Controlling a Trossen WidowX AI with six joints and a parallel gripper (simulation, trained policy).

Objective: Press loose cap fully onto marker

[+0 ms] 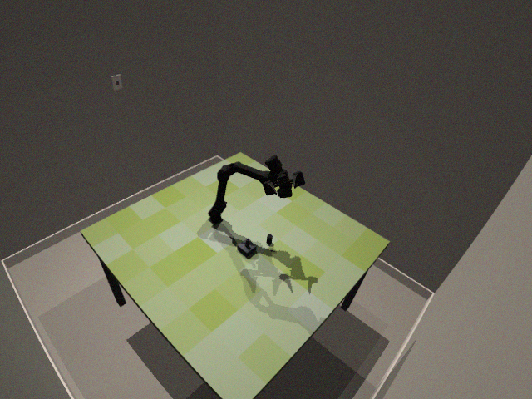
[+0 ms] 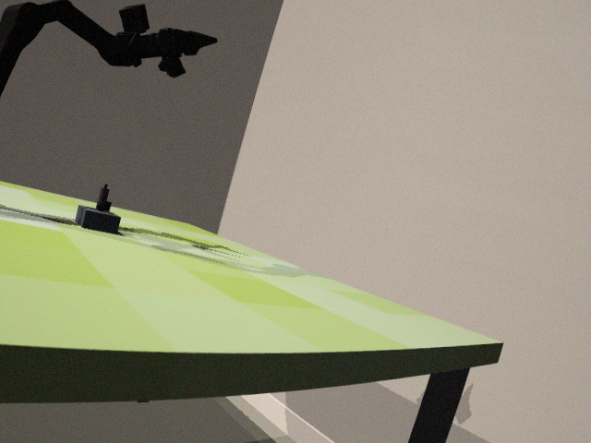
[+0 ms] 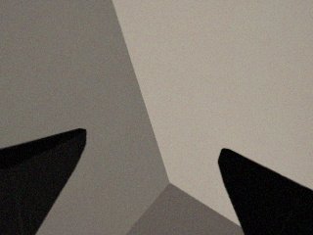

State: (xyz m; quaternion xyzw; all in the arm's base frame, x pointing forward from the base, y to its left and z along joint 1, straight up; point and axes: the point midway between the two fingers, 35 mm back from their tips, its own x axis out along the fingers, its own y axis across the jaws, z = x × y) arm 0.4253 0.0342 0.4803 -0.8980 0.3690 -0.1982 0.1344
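My gripper tip is now 11 cm past the dark round cap, 9 cm to the right of it and 46 cm above it. Also, from my gripper tip: dark grey holder block (16 cm behind, 4 cm to the right, 47 cm below).
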